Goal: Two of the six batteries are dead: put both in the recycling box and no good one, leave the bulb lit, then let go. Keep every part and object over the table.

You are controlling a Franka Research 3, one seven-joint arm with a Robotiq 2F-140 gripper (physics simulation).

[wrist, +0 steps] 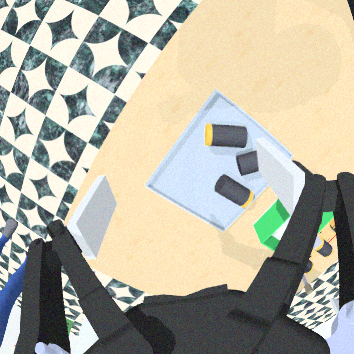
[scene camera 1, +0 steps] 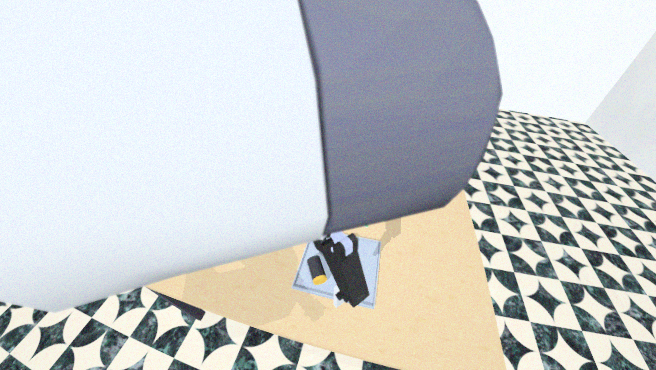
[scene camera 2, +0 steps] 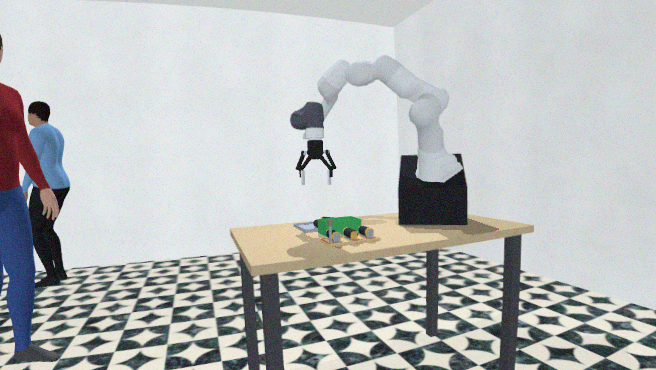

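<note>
My gripper (scene camera 2: pixel 316 181) (wrist: pixel 182 172) is open and empty, high above the blue-grey tray (scene camera 1: pixel 303 283) (scene camera 2: pixel 306 227) (wrist: pixel 175 170). Three dark batteries lie in the tray: one with a yellow end (scene camera 1: pixel 316 269) (wrist: pixel 227 135), one partly hidden behind my right finger (wrist: pixel 247 163), and one with a yellow end near the rim (wrist: pixel 233 190). The green box (scene camera 2: pixel 345 226) (wrist: pixel 271 222) stands beside the tray; my finger covers part of it in the wrist view, and its contents cannot be made out. Three batteries (scene camera 2: pixel 334 236) (scene camera 2: pixel 351 233) (scene camera 2: pixel 366 232) lie in a row beyond it. I cannot make out the bulb or whether it is lit.
A thin grey post (scene camera 2: pixel 330 232) stands at the row of batteries. The arm's black base block (scene camera 2: pixel 432 202) stands at the far end of the wooden table (scene camera 1: pixel 425 280) (scene camera 2: pixel 480 230). The arm covers much of scene camera 1. Two people stand on the left in scene camera 2.
</note>
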